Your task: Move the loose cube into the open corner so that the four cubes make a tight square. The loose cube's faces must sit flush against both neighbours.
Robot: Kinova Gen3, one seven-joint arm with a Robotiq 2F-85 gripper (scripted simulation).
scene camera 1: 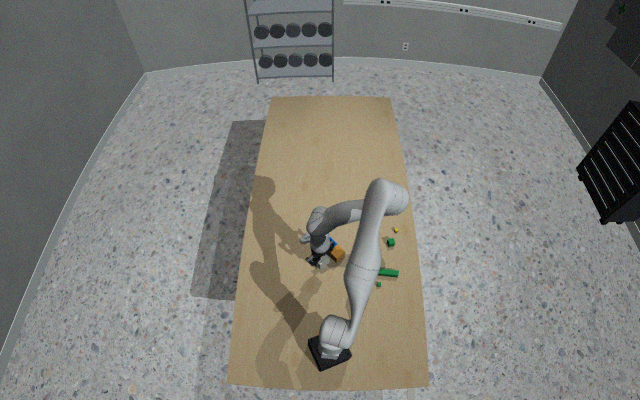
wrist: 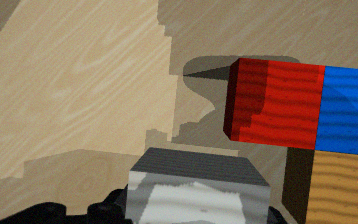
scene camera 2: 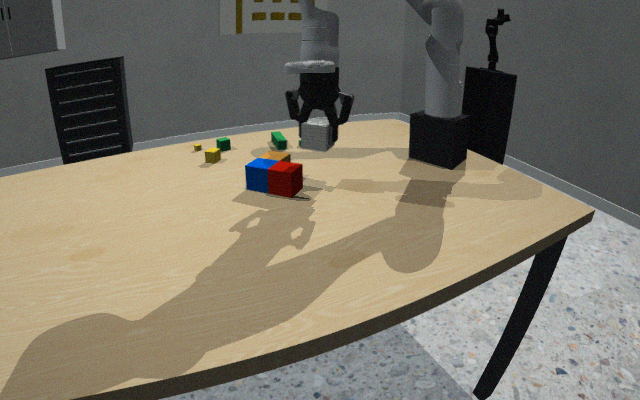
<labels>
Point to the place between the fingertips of my gripper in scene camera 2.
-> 318, 142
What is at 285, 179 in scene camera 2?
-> A red cube.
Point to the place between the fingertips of my gripper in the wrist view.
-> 192, 206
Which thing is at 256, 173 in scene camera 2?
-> A blue cube.
</labels>
